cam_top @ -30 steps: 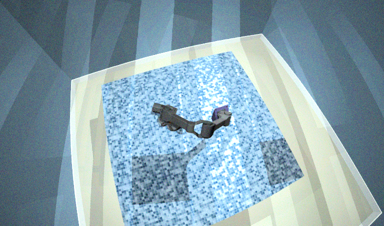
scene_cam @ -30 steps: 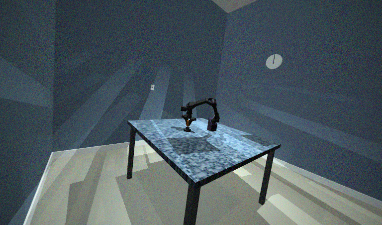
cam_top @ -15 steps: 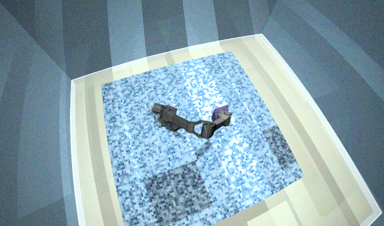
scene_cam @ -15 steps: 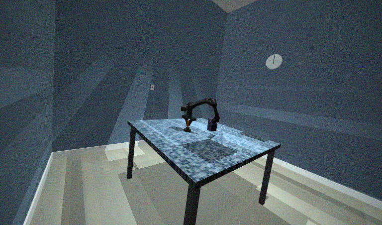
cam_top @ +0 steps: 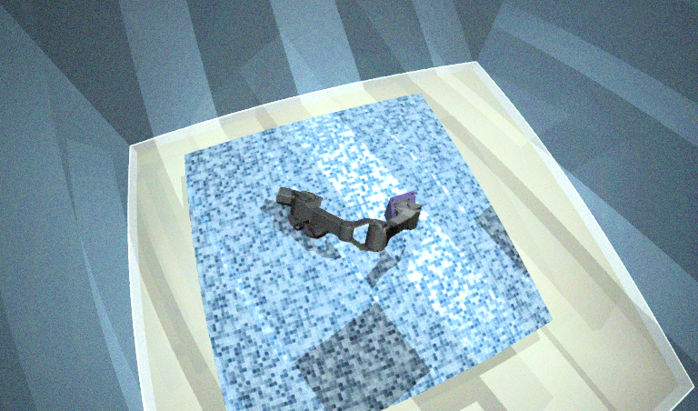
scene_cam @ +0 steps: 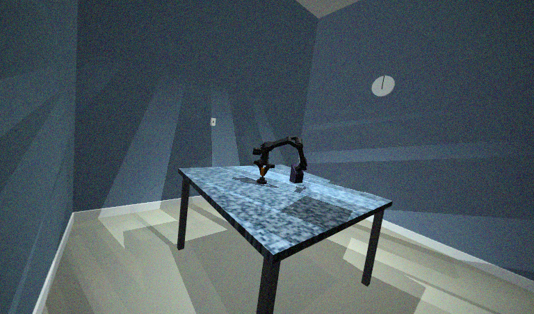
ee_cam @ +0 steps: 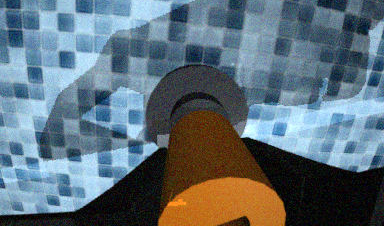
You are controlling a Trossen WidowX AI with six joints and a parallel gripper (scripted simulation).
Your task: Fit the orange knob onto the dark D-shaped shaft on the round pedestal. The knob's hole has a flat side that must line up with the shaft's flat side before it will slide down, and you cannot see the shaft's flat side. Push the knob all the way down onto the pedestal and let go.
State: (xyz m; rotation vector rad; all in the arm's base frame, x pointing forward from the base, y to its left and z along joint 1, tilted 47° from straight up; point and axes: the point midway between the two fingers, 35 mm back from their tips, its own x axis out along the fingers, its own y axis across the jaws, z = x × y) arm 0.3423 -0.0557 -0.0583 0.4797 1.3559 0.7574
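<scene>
Now: the orange knob 2 cm above my gripper tip. Round my gripper tip: pedestal (4 cm below).
</scene>
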